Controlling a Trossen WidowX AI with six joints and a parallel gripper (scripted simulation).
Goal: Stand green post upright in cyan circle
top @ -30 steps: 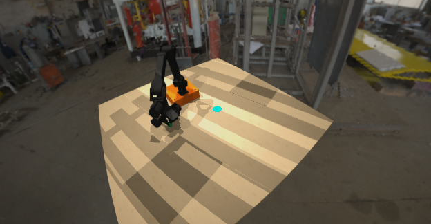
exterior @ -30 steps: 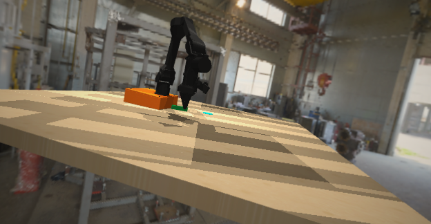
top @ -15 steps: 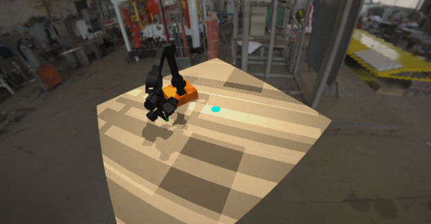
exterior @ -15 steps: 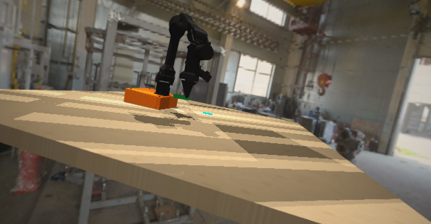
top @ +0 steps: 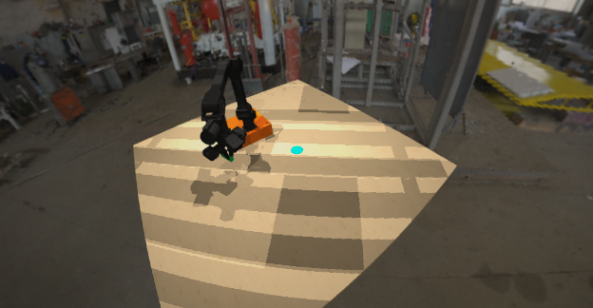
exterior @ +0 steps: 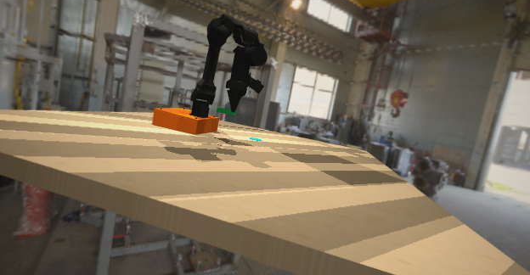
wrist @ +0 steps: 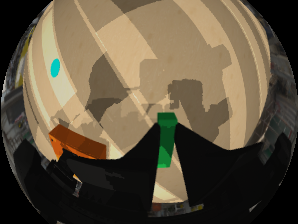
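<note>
Right now the cyan circle is 32 cm to the left of my gripper tip, 12 cm below it and 4 cm ahead of it. The rest, counted from my gripper tip: post (2 cm behind).
</note>
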